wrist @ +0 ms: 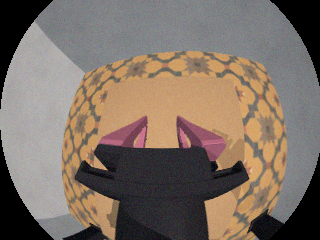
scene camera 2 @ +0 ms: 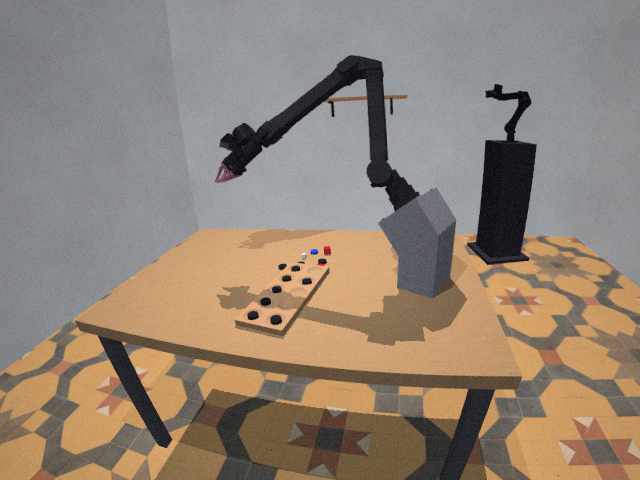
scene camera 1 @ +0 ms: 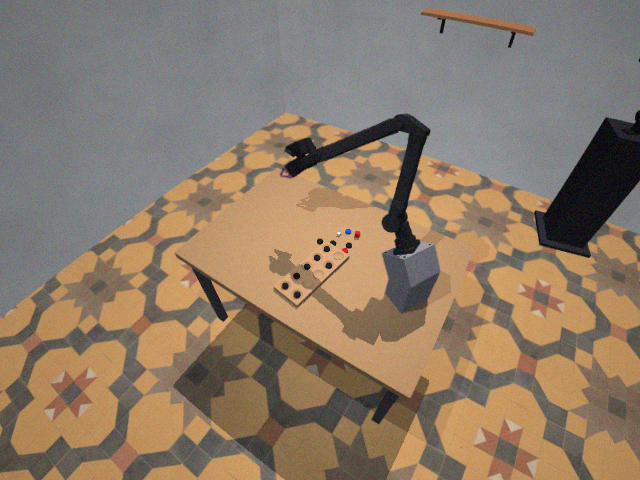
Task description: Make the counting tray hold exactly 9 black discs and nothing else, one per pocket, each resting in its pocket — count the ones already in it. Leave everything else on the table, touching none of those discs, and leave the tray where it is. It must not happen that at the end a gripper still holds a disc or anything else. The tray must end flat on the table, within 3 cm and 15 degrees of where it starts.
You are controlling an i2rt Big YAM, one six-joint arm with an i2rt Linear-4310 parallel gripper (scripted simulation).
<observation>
I see my gripper (wrist: 162, 119) and a wooden counting tray (scene camera 2: 284, 304).
The wooden counting tray also shows in scene camera 1 (scene camera 1: 310, 280).
</observation>
